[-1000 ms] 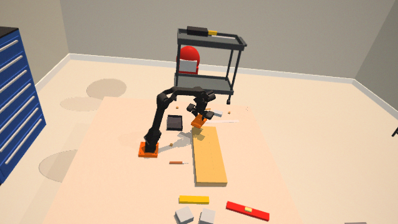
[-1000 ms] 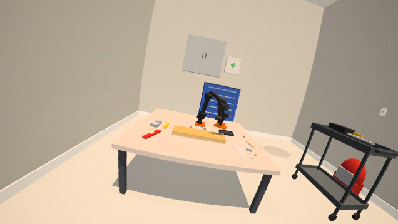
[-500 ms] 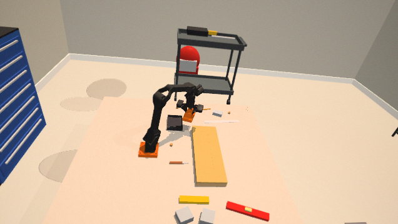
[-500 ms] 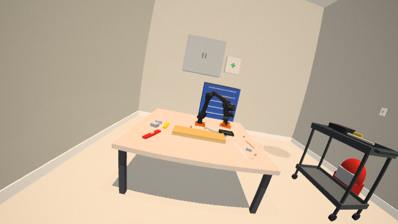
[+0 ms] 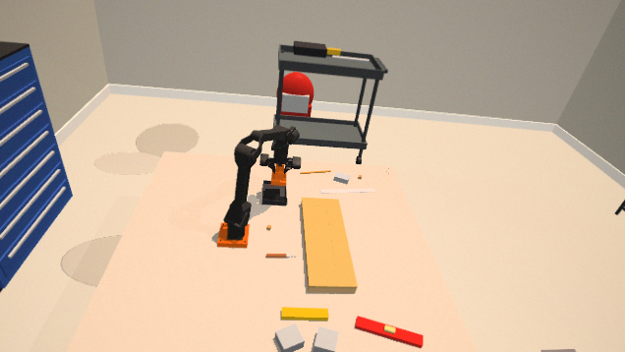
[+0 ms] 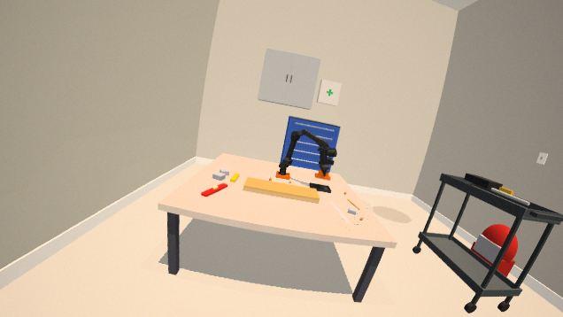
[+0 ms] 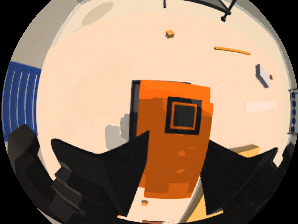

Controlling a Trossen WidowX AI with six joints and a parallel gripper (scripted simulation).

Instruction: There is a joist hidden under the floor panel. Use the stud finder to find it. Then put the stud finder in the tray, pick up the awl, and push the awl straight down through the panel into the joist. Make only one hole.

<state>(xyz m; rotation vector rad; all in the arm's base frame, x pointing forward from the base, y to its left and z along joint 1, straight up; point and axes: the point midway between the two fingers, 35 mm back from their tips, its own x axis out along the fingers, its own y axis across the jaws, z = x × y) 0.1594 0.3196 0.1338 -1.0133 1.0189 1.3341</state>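
My gripper tip is 1 cm past the dark tray and 11 cm above it. From my gripper tip the other things lie so: pencil: 20 cm ahead, 22 cm to the left, 12 cm below; white ruler: 37 cm ahead, 8 cm to the left, 13 cm below; stud finder: 1 cm to the left, 2 cm above.
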